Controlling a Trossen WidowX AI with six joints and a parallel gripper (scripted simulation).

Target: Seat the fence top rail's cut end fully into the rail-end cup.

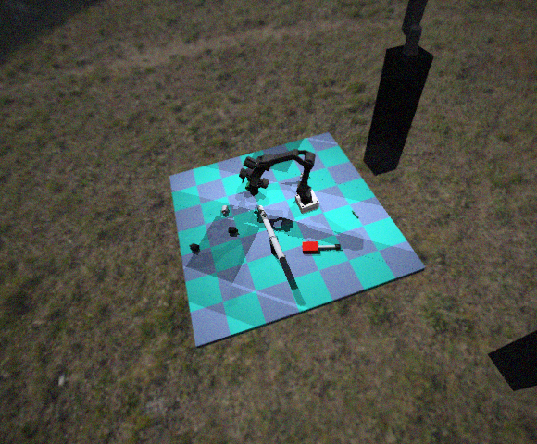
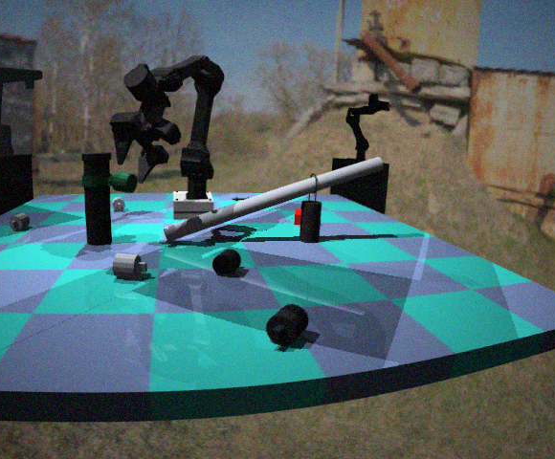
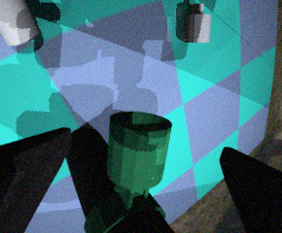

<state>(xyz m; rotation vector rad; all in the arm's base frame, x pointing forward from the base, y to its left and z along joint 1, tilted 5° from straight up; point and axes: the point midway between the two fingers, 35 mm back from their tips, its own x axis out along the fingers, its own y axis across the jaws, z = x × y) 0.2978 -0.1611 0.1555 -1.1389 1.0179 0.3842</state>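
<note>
Now: gripper tip 1 cm past the green rail-end cup, 2 cm to the left of it and 2 cm above it. Round my gripper tip: red-headed tool 30 cm behind, 50 cm to the left, 15 cm below; then short black post 2 cm behind, 42 cm to the left, 6 cm below.
</note>
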